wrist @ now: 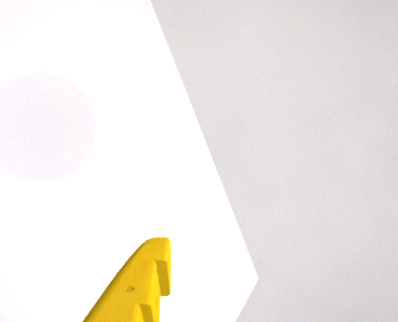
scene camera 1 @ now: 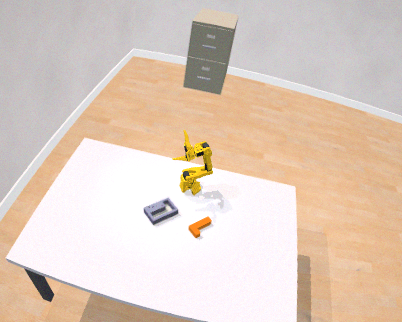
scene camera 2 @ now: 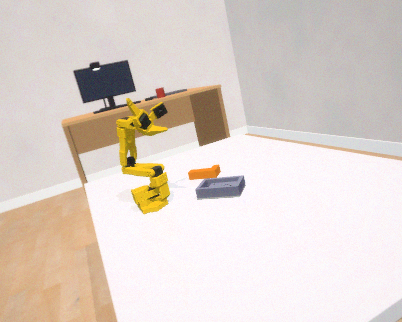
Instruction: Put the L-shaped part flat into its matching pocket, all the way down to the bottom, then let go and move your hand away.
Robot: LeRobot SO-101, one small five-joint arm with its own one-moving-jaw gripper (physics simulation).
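Places are measured from the arm's base along level axes (x back, y right, z up), in millimetres.
Where they show: end effector, tool point: (wrist: 169,259) (scene camera 1: 173,158) (scene camera 2: 165,128); arm's base, origin of the base link: (scene camera 1: 189,190) (scene camera 2: 158,203).
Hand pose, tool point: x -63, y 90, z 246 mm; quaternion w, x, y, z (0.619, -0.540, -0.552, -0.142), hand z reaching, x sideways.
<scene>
Each offset is from my tool point to the centre of the thing. Level surfaces: height alone.
The orange L-shaped part {dx -161, dy -195, dz -231 mm} (scene camera 1: 201,225) (scene camera 2: 202,174) lies flat on the white table, beside the grey-blue holder and apart from it. The holder {dx -126, dy +11, dz -228 mm} (scene camera 1: 164,218) (scene camera 2: 222,192) is a low rectangular block with raised walls. Its pocket is open at the top, with a raised piece inside, and the orange part lies outside it. My gripper (scene camera 1: 179,145) (scene camera 2: 148,114) is wide open and empty, held high above the arm's base, well away from both. In the wrist view one notched yellow jaw shows at the bottom; the part and the holder do not show there.
The white table {dz -246 mm} (scene camera 1: 100,240) (scene camera 2: 280,260) carries the arm, whose base stands near its edge, close to the holder. A grey filing cabinet (scene camera 1: 207,55) stands on the floor beyond the table. A wooden desk (scene camera 2: 210,117) with a monitor (scene camera 2: 105,81) and a red cup (scene camera 2: 160,92) stands behind.
</scene>
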